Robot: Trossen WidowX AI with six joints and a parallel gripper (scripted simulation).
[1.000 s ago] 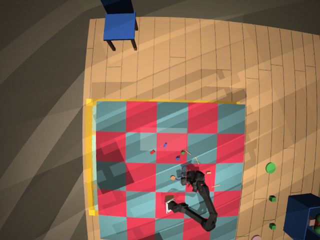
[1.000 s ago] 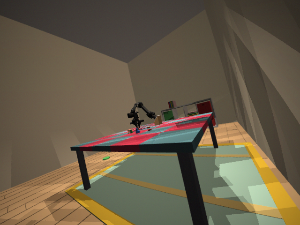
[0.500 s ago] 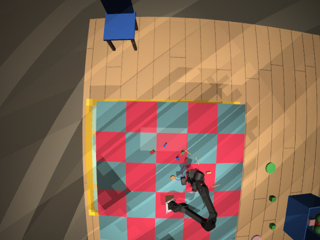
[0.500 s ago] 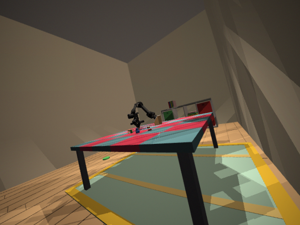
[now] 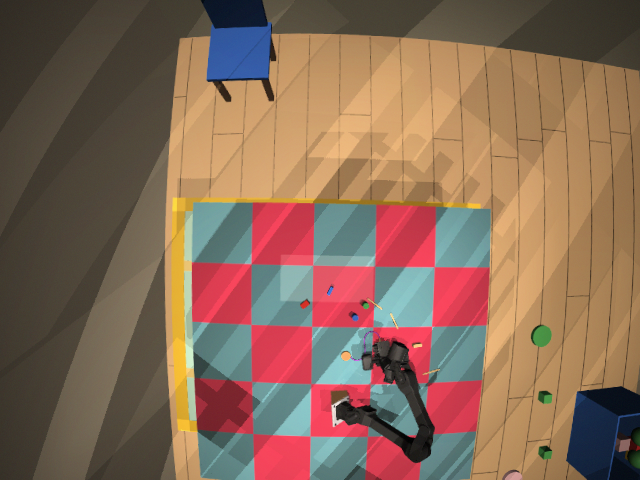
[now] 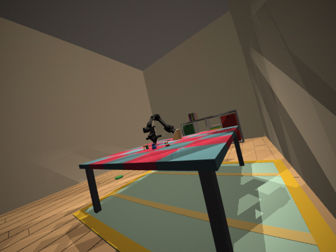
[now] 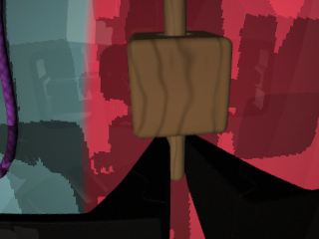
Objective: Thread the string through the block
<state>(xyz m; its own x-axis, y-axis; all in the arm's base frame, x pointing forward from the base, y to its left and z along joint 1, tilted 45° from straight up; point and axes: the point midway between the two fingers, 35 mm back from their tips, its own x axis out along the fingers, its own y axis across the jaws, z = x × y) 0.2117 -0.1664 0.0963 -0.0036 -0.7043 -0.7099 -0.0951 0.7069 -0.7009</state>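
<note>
Now: the wooden block 3 cm ahead of my gripper tip and 1 cm above it. The rest, counted from my gripper tip: small wooden piece (16 cm to the right, 2 cm ahead); then round wooden button (15 cm to the left, 1 cm behind); then loose stick (14 cm ahead, 5 cm to the right).
</note>
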